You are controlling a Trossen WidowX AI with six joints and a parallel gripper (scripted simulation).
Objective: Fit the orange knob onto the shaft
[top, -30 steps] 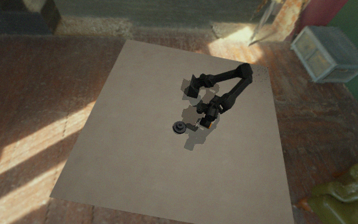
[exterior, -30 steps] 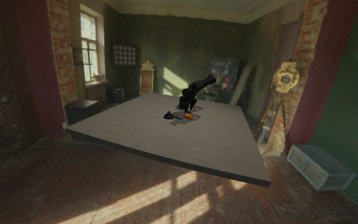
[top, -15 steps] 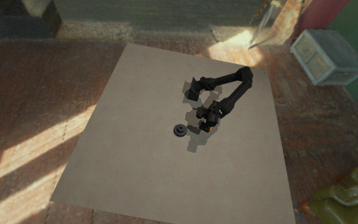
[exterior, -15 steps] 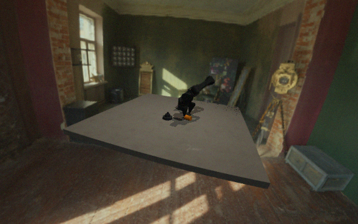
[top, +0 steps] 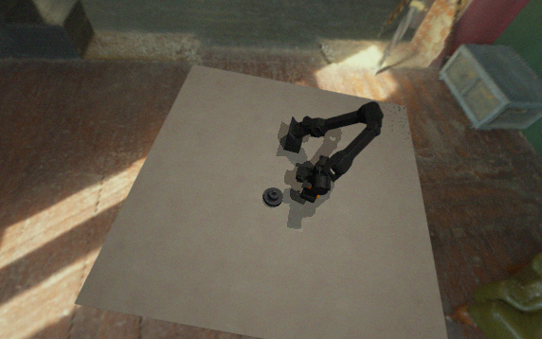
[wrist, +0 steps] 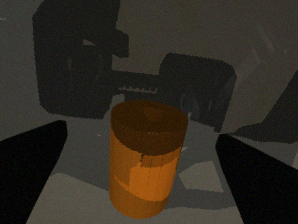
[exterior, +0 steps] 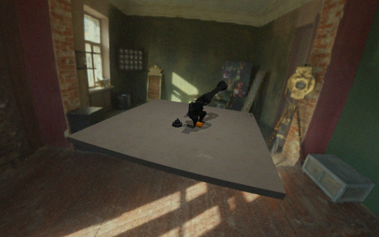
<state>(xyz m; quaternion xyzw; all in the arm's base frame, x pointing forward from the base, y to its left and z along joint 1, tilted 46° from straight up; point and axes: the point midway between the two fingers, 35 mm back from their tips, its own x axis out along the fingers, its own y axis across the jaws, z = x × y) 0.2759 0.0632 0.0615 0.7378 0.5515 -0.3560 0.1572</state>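
My gripper tip is now 1 cm to the right of the orange knob. From my gripper tip the other things lie so: round dark pedestal 16 cm to the right, 5 cm ahead, 1 cm above.
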